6 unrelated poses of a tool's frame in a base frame.
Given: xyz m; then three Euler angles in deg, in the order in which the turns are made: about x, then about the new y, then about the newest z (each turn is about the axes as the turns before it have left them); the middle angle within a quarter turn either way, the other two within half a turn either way.
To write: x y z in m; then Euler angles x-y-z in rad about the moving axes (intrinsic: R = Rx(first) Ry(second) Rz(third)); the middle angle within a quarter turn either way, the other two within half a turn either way. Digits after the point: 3 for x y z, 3 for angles.
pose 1, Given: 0.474 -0.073 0.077 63.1 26.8 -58.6
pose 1, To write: 0.474 -0.073 0.077 1.101 0.468 -1.023
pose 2, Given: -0.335 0.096 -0.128 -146.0 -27.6 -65.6
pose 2, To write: -0.335 0.096 -0.128 -2.548 -0.482 -1.145
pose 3, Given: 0.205 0.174 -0.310 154.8 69.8 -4.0
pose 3, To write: 0.205 0.174 -0.310 2.702 1.218 -0.070
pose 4, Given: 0.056 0.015 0.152 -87.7 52.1 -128.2
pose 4, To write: 0.056 0.015 0.152 -1.531 0.909 -2.238
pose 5, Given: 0.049 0.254 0.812 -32.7 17.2 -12.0
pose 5, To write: 0.049 0.254 0.812 -0.571 0.300 -0.209
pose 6, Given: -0.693 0.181 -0.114 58.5 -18.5 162.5
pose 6, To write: -0.693 0.181 -0.114 1.021 -0.323 2.836
